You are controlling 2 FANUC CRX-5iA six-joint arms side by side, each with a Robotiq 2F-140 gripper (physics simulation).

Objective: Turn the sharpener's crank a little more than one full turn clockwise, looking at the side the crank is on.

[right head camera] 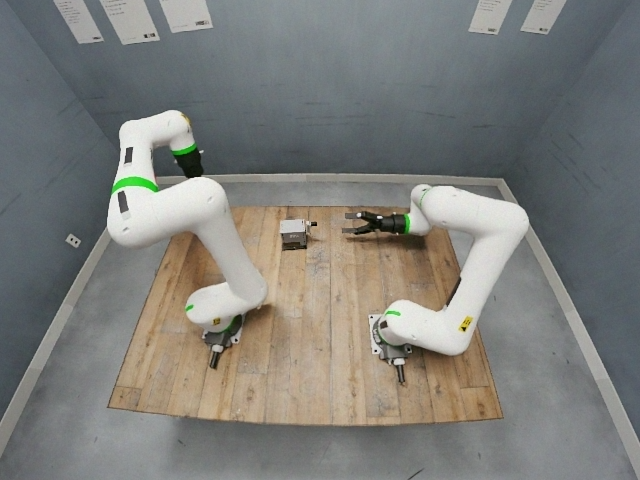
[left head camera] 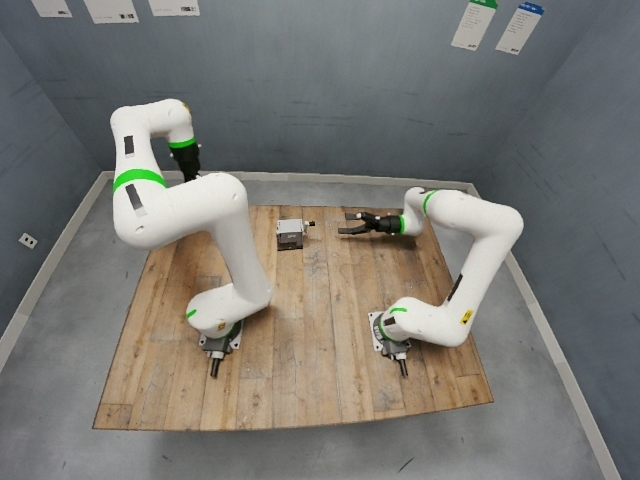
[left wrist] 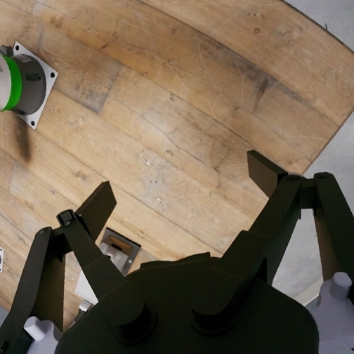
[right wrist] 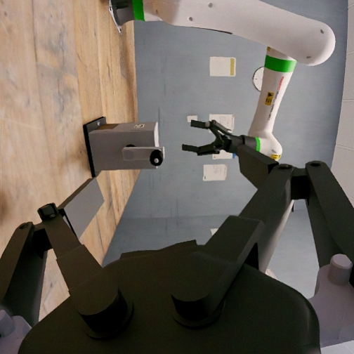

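Seen in the pictures: right gripper, fingertip midpoint: (right head camera: 343,223) (left head camera: 341,224); left arm's base, link origin: (right head camera: 225,321) (left head camera: 223,326); right arm's base, link origin: (right head camera: 389,333) (left head camera: 389,329).
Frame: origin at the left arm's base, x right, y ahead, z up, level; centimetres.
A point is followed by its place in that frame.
Note:
The grey sharpener (left head camera: 289,235) {y 40.9, x 23.0, z 10.0 cm} (right head camera: 293,236) {y 40.9, x 23.8, z 9.4 cm} (right wrist: 112,150) stands upright on its dark base at the table's back; part of it shows in the left wrist view (left wrist: 87,286). Its crank (right wrist: 139,153), on the side facing my right gripper, points towards the sharpener's top, with the black knob (left head camera: 311,223) {y 45.9, x 32.7, z 14.0 cm} (right head camera: 314,223) {y 46.1, x 33.3, z 14.0 cm} (right wrist: 156,158) at the upper end. My right gripper (left head camera: 344,223) {y 46.6, x 46.6, z 14.8 cm} (right head camera: 344,223) {y 46.6, x 46.6, z 14.8 cm} (right wrist: 167,174) is open and empty, level, a short way right of the knob and apart from it. My left gripper (left wrist: 178,178) (right wrist: 185,135) is open and empty, high above the table.
The wooden table (left head camera: 320,361) {y -10.6, x 40.3, z 0.0 cm} (right head camera: 320,361) {y -10.4, x 42.3, z 0.0 cm} carries both arm bases. My left arm (left head camera: 237,248) {y 9.5, x 13.1, z 47.4 cm} (right head camera: 227,248) {y 10.1, x 14.3, z 46.3 cm} reaches up at the left, and its gripper's fingers are hidden in the head views. The back wall (left head camera: 320,103) (right head camera: 320,93) stands beyond the table.

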